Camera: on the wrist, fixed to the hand. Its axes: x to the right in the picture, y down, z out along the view.
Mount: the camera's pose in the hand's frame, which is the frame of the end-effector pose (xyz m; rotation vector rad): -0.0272 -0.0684 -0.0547 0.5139 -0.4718 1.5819
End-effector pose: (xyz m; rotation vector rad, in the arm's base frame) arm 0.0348 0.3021 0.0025 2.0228 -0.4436 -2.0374
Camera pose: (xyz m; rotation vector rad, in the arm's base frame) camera 0.0930 0.3730 0.0022 0.5772 -1.9509 -1.2273
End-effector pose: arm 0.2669 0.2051 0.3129 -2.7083 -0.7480 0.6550
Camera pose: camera 0.2438 0.2409 0.3941 -2.1121 1.5089 1.4525
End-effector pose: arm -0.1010 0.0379 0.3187 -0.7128 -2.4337 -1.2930
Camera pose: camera -0.1146 -0.0478 0.2891 -2.1609 -1.3578 0.1424
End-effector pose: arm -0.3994 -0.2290 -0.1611 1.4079 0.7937 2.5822
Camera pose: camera -0.4390 -0.2006 -0.2388 -1.5415 -0.0673 -0.9887
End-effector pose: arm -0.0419 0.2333 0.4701 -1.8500 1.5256 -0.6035
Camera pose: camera -0.0405 0.2563 0.5589 -0.0605 1.7007 0.2127
